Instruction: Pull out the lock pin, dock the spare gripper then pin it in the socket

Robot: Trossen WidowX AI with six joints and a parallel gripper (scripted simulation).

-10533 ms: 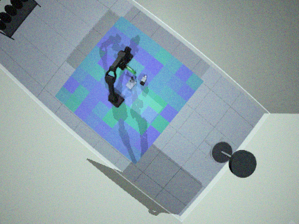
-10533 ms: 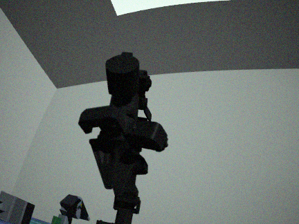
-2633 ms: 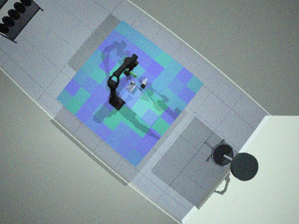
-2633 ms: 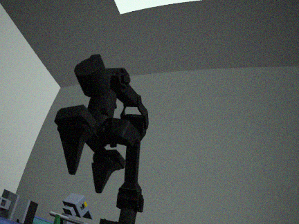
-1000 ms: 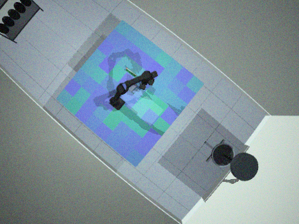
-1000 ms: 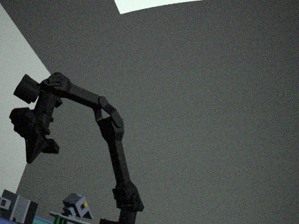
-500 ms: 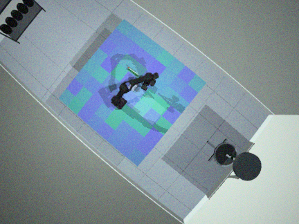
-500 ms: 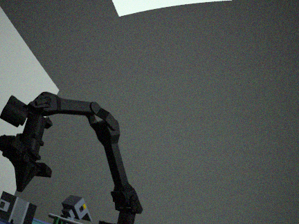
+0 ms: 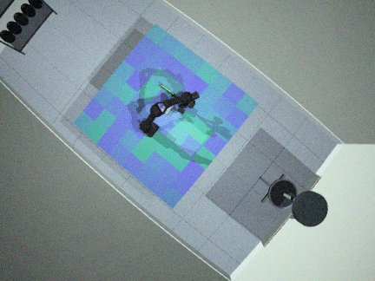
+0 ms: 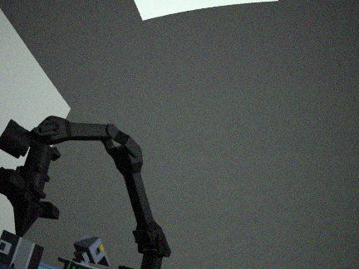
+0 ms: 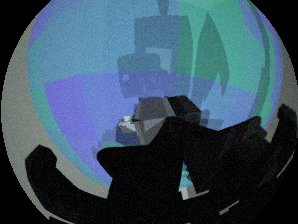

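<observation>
Now: the spare gripper 20 mm ahead of my gripper tip, 20 mm to the left of it and 30 mm below it. Also, from my gripper tip: green upright piece 60 mm ahead, 220 mm to the left, 30 mm below; mount 70 mm behind, 130 mm to the left.
</observation>
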